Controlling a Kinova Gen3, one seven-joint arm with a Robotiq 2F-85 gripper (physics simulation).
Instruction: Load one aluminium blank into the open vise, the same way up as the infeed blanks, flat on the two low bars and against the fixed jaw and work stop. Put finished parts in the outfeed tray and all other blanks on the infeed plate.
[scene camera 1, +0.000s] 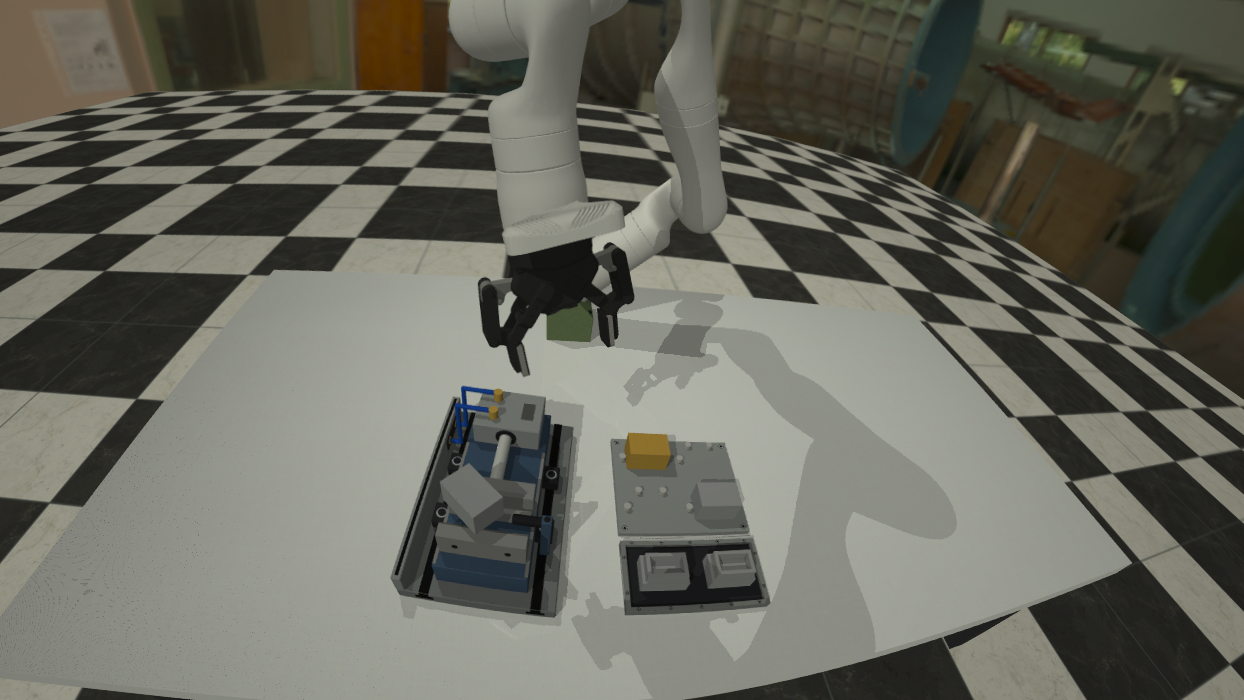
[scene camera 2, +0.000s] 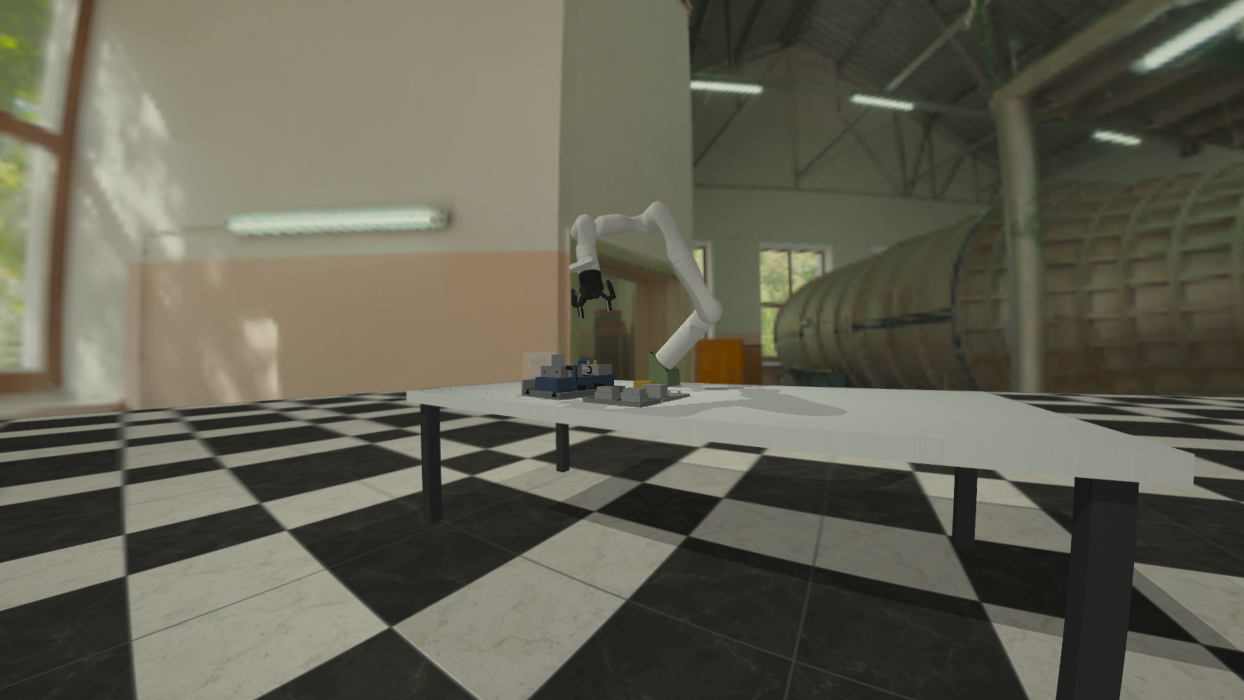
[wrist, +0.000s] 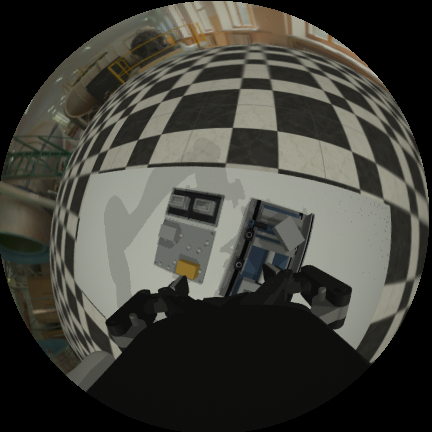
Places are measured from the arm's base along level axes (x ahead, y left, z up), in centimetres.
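Pixels of known places: gripper, fingertip midpoint: (scene camera 1: 566, 357) (scene camera 2: 595, 315) (wrist: 224, 278); arm's base, origin of the base link: (scene camera 2: 663, 361).
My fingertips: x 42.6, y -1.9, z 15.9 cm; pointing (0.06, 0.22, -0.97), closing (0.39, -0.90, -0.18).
For each thing: its top centre in the pictures, then the offset to it from my fingertips. "spot": a spot on its surface instead.
- vise, middle of its top: (scene camera 1: 493, 462) (wrist: 272, 261) (scene camera 2: 575, 364) dy -7.7, dx +1.5, dz -16.1 cm
- grey block, middle of its top: (scene camera 1: 470, 489) (wrist: 289, 233) (scene camera 2: 557, 354) dy -9.4, dx +8.0, dz -12.8 cm
- infeed plate, middle of its top: (scene camera 1: 677, 483) (wrist: 180, 249) dy +18.6, dx -3.0, dz -25.2 cm
- grey blank, middle of its top: (scene camera 1: 719, 493) (scene camera 2: 655, 384) (wrist: 166, 231) dy +23.1, dx +1.4, dz -21.6 cm
- orange block, middle of its top: (scene camera 1: 649, 443) (wrist: 184, 269) (scene camera 2: 644, 381) dy +14.0, dx -7.7, dz -21.6 cm
- blue work stop, surface spot: (scene camera 1: 546, 532) spot: dy -0.9, dx +9.7, dz -18.1 cm
My gripper (scene camera 1: 565, 355) (scene camera 2: 596, 311) (wrist: 224, 278) is open and empty, high above the table behind the vise. The vise (scene camera 1: 482, 570) (scene camera 2: 565, 383) stands on the left. A grey block (scene camera 1: 472, 498) (scene camera 2: 544, 359) (wrist: 289, 233) lies askew and tilted on top of the vise, over the jaw area; what it rests on is partly hidden. On the infeed plate (scene camera 1: 652, 519) (wrist: 189, 257) are a grey blank (scene camera 1: 717, 498) (wrist: 168, 233) at the right and an orange block (scene camera 1: 648, 450) (wrist: 187, 269) at the back left. The outfeed tray (scene camera 1: 695, 606) (wrist: 199, 219) holds two grey parts (scene camera 1: 663, 570) (scene camera 1: 729, 567) with recessed tops.
Blue hoses with brass fittings (scene camera 1: 477, 390) rise at the vise's back left. A blue work stop (scene camera 1: 546, 532) with a dark rod stands at the vise's right side. The green arm base (scene camera 1: 569, 323) (scene camera 2: 663, 370) stands at the table's back. The infeed plate lies right of the vise, behind the outfeed tray.
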